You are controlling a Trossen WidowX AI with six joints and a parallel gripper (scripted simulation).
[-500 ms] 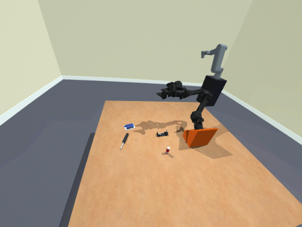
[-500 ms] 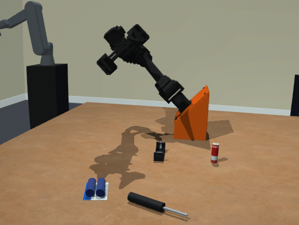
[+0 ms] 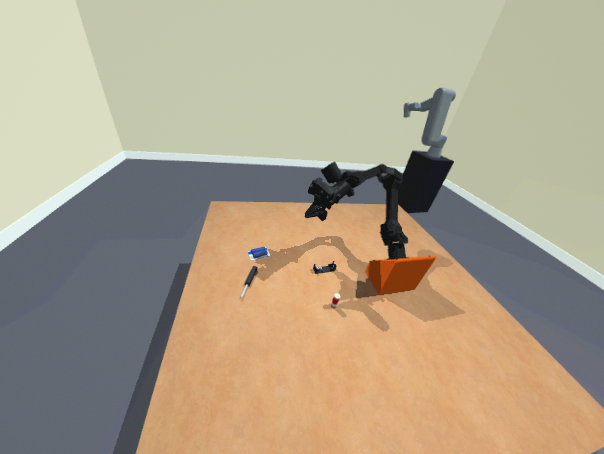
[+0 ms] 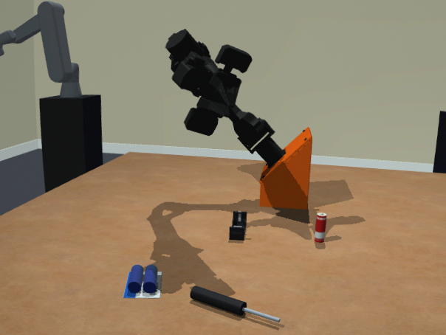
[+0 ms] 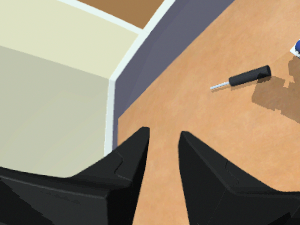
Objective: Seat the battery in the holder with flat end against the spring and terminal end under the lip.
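Now: the battery 25 cm below my gripper tip, 20 cm to the left of it and 9 cm behind it. Round my gripper tip: black-handled screwdriver (27 cm below, 21 cm ahead, 4 cm to the left).
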